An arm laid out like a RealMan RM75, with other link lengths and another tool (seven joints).
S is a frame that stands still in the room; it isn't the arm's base.
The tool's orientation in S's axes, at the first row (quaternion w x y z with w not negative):
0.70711, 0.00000, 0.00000, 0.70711
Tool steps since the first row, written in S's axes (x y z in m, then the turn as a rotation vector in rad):
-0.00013, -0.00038, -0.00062, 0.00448, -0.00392, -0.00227
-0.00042, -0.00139, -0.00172, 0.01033, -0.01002, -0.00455
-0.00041, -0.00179, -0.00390, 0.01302, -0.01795, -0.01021
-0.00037, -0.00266, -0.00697, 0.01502, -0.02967, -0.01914
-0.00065, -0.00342, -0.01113, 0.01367, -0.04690, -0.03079
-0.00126, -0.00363, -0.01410, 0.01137, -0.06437, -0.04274
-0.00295, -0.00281, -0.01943, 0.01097, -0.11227, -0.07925
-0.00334, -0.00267, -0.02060, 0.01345, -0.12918, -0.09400
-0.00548, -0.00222, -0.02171, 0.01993, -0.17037, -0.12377
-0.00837, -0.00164, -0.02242, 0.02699, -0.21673, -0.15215
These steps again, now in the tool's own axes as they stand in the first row. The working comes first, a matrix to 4 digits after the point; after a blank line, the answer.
The tool's axes in the first row as the columns of a matrix, in S's axes (used below as rounded here):
0.0000, -1.0000, 0.0000
1.0000, 0.0000, 0.0000
0.0000, 0.0000, 1.0000

-0.00038, 0.00013, -0.00062, -0.00392, -0.00448, -0.00227
-0.00139, 0.00042, -0.00172, -0.01002, -0.01033, -0.00455
-0.00179, 0.00041, -0.00390, -0.01795, -0.01302, -0.01021
-0.00266, 0.00037, -0.00697, -0.02967, -0.01502, -0.01914
-0.00342, 0.00065, -0.01113, -0.04690, -0.01367, -0.03079
-0.00363, 0.00126, -0.01410, -0.06437, -0.01137, -0.04274
-0.00281, 0.00295, -0.01943, -0.11227, -0.01097, -0.07925
-0.00267, 0.00334, -0.02060, -0.12918, -0.01345, -0.09400
-0.00222, 0.00548, -0.02171, -0.17037, -0.01993, -0.12377
-0.00164, 0.00837, -0.02242, -0.21673, -0.02699, -0.15215

